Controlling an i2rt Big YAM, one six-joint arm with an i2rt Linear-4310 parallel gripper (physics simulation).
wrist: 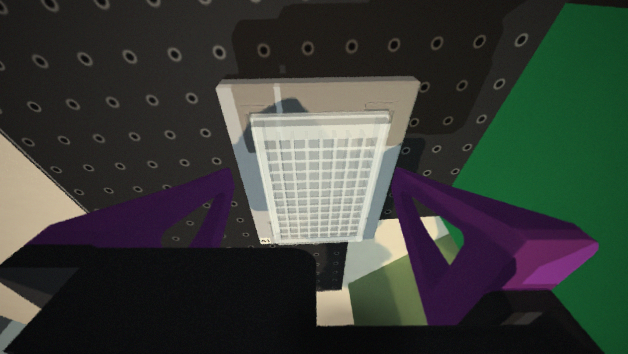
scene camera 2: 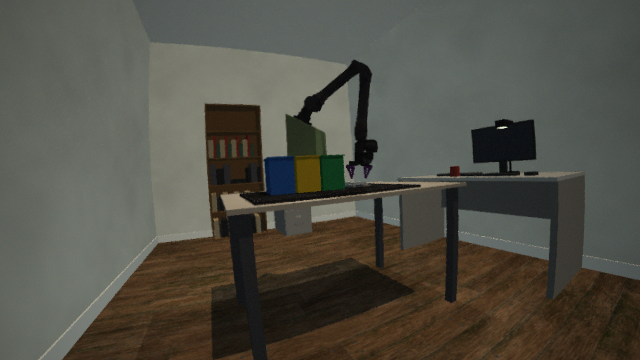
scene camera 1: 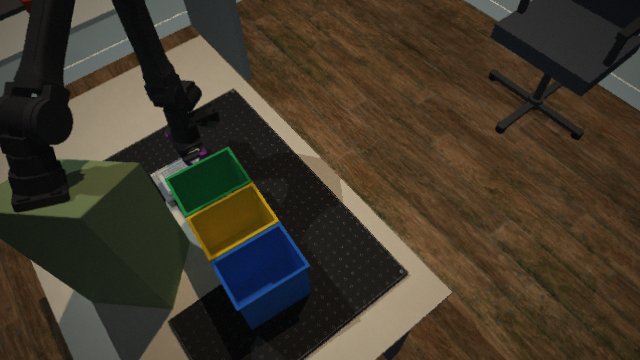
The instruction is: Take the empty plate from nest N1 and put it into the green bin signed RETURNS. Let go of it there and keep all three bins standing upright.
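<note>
The empty plate (wrist: 320, 185) (scene camera 1: 174, 168) is pale and clear with a grid of wells. It lies flat in a light nest (wrist: 330, 95) on the dark board; the name N1 cannot be read. My gripper (wrist: 312, 177) (scene camera 2: 359, 177) is open and empty, its purple fingertips above the plate and toward its two long sides in the wrist view. In scene camera 1, the arm and bin hide part of the plate. The green bin (scene camera 1: 220, 170) (scene camera 2: 332, 172) (wrist: 540, 150) stands upright close beside the nest. Its RETURNS sign does not show.
A yellow bin (scene camera 1: 232, 222) (scene camera 2: 307, 175) and a blue bin (scene camera 1: 275, 295) (scene camera 2: 280, 175) stand upright in a row with the green one on the perforated board (scene camera 1: 350, 235). The arm's olive-green pedestal (scene camera 1: 125, 235) (scene camera 2: 300, 137) rises beside the row.
</note>
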